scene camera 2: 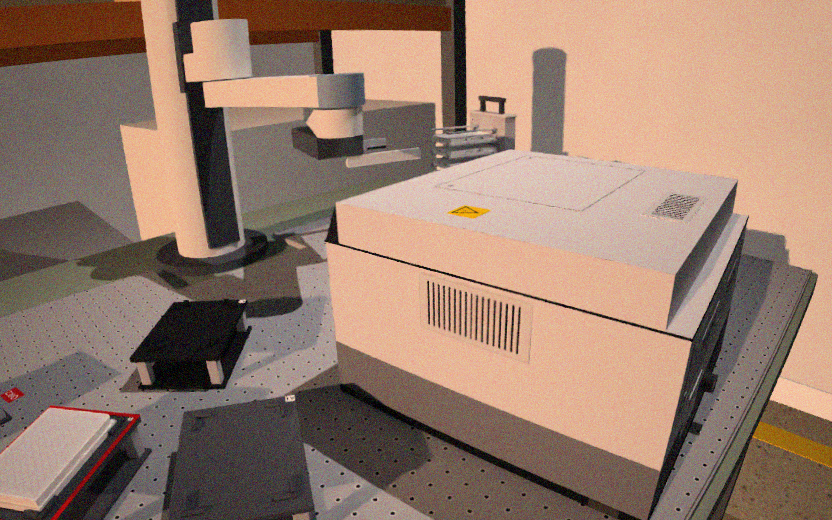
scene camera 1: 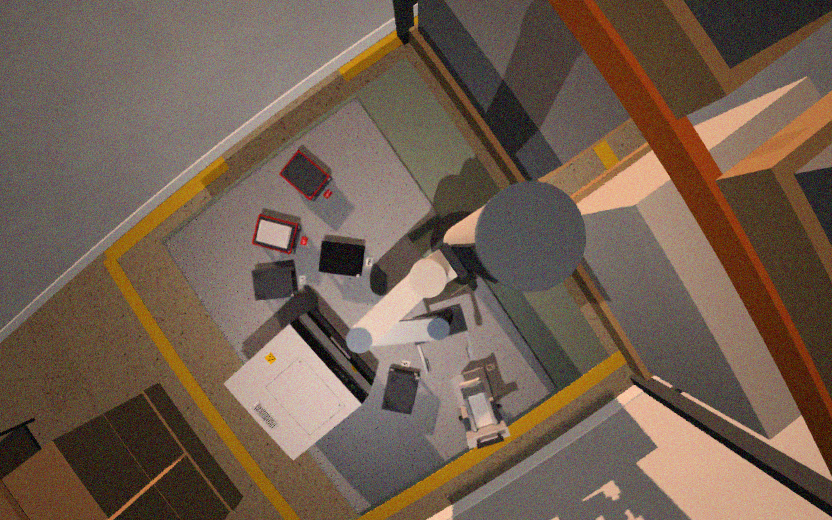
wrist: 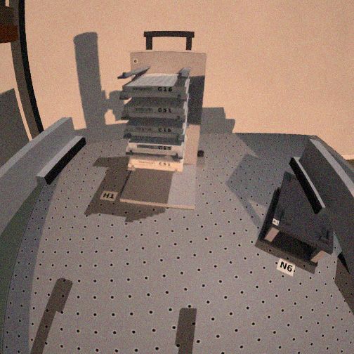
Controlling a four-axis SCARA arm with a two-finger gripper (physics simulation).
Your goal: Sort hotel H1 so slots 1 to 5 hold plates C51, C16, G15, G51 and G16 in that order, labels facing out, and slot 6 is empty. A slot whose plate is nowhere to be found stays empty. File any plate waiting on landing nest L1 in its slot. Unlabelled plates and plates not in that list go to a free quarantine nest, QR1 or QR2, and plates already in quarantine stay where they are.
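Note:
Hotel H1 (wrist: 167, 60) (scene camera 1: 500, 429) (scene camera 2: 501, 125) stands beyond my gripper. In the wrist view its plates read, bottom to top: C51 (wrist: 155, 164), G15 (wrist: 159, 148), a blurred label that looks like C16 (wrist: 152, 129), G51 (wrist: 152, 109) and G16 (wrist: 150, 90). Labels face me; the brackets above G16 bear no plate. A white plate (scene camera 1: 274, 234) (scene camera 2: 52, 453) sits on a red-edged nest; no label is readable. Another red-edged nest (scene camera 1: 304, 174) has a dark, bare top. My gripper (scene camera 1: 447, 360) (scene camera 2: 403, 147) (wrist: 187, 134) is open, with nothing between its fingers, short of the hotel.
Nest N6 (wrist: 305, 215) (scene camera 1: 401, 388) stands right of the hotel in the wrist view. A large white instrument (scene camera 1: 294, 392) (scene camera 2: 521, 245) stands beside the arm. Black (scene camera 1: 341, 255) (scene camera 2: 190, 331) and dark grey (scene camera 1: 274, 280) (scene camera 2: 242, 453) nests stand near it. Another dark nest (scene camera 1: 457, 317) is partly under the arm.

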